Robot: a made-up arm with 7 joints. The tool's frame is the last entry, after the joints.
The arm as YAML. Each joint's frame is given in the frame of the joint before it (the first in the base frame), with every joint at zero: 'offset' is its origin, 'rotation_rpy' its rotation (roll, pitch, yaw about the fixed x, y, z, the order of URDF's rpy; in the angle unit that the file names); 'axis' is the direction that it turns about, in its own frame. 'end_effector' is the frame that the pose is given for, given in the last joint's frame.
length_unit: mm
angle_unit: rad
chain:
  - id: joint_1
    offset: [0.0, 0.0, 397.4]
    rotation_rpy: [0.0, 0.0, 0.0]
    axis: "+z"
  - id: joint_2
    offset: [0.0, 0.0, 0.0]
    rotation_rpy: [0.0, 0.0, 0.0]
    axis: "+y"
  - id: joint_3
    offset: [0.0, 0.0, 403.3]
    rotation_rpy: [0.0, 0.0, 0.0]
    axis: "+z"
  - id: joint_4
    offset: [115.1, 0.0, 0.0]
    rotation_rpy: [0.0, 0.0, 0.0]
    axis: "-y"
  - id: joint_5
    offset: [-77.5, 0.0, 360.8]
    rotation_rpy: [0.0, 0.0, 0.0]
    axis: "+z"
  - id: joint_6
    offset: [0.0, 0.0, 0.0]
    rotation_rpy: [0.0, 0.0, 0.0]
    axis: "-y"
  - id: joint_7
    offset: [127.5, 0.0, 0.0]
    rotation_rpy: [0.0, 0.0, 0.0]
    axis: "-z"
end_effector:
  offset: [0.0, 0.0, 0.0]
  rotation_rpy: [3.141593, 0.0, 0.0]
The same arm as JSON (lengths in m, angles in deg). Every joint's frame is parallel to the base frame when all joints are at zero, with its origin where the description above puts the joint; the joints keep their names.
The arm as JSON. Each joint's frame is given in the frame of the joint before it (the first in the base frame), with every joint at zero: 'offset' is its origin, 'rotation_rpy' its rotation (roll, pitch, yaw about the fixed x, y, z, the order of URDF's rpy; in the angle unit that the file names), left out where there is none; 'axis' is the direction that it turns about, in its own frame. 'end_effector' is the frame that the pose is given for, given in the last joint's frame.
{"length_unit": "m", "angle_unit": "deg", "chain": [{"id": "joint_1", "offset": [0.0, 0.0, 0.3974], "axis": "+z"}, {"id": "joint_2", "offset": [0.0, 0.0, 0.0], "axis": "+y"}, {"id": "joint_3", "offset": [0.0, 0.0, 0.4033], "axis": "+z"}, {"id": "joint_4", "offset": [0.1151, 0.0, 0.0], "axis": "-y"}, {"id": "joint_5", "offset": [-0.0775, 0.0, 0.3608], "axis": "+z"}, {"id": "joint_6", "offset": [0.0, 0.0, 0.0], "axis": "-y"}, {"id": "joint_7", "offset": [0.1275, 0.0, 0.0], "axis": "-z"}], "end_effector": {"offset": [0.0, 0.0, 0.0], "rotation_rpy": [-180.0, 0.0, 0.0]}}
